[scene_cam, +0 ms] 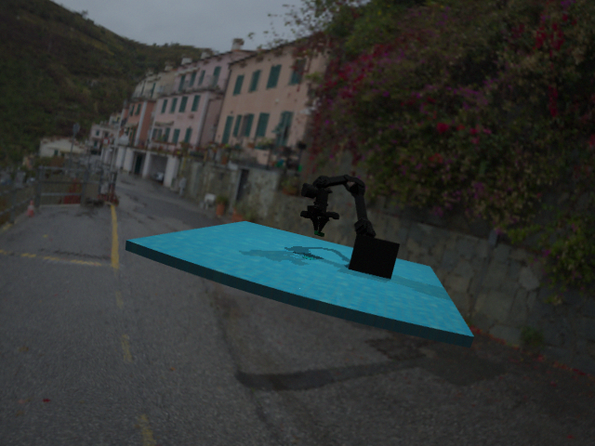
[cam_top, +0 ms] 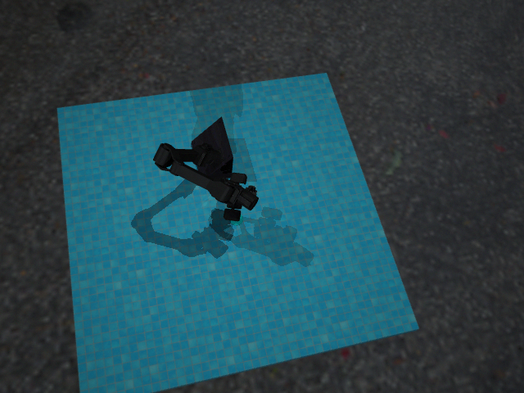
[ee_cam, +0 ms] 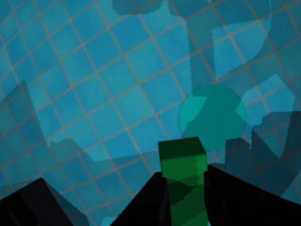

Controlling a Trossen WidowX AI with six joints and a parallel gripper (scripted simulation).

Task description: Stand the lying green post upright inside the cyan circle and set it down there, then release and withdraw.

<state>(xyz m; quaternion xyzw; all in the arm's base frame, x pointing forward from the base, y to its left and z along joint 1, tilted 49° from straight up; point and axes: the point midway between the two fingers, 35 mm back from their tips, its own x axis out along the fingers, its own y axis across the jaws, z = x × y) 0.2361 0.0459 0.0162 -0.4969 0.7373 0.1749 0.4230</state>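
The cyan circle is 130 mm below my gripper tip, 20 mm ahead of it and 10 mm to the right of it. From my gripper tip the other things lie so: green post: 20 mm to the right, 10 mm behind.
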